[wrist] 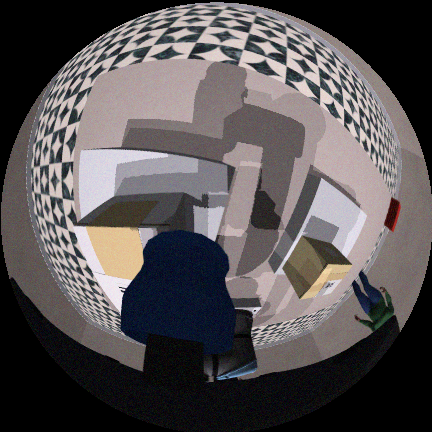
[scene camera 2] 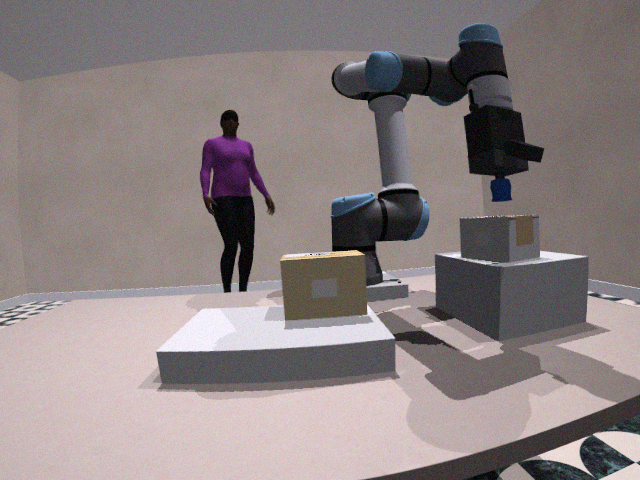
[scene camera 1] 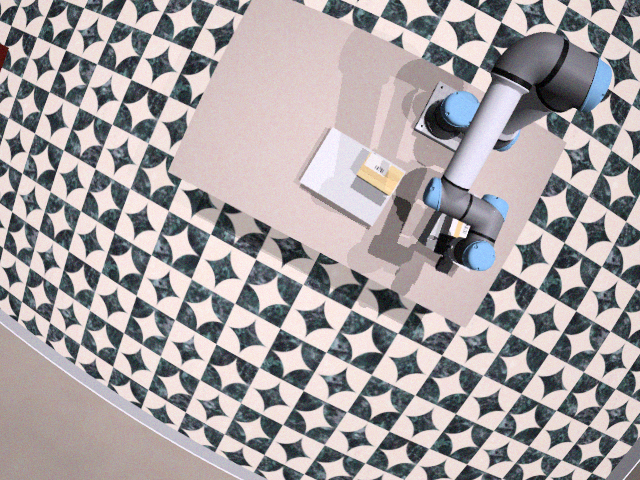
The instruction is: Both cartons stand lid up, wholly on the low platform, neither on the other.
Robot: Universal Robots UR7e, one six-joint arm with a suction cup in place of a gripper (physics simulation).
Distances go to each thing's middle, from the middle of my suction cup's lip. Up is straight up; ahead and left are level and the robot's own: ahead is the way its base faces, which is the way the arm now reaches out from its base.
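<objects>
My suction cup is 80 mm to the right of the taller block (scene camera 2: 503, 300), 70 mm past it and 180 mm above it. As for the low platform (scene camera 2: 248, 344), measured from my suction cup I find it 360 mm to the right, 120 mm behind and 210 mm below.
</objects>
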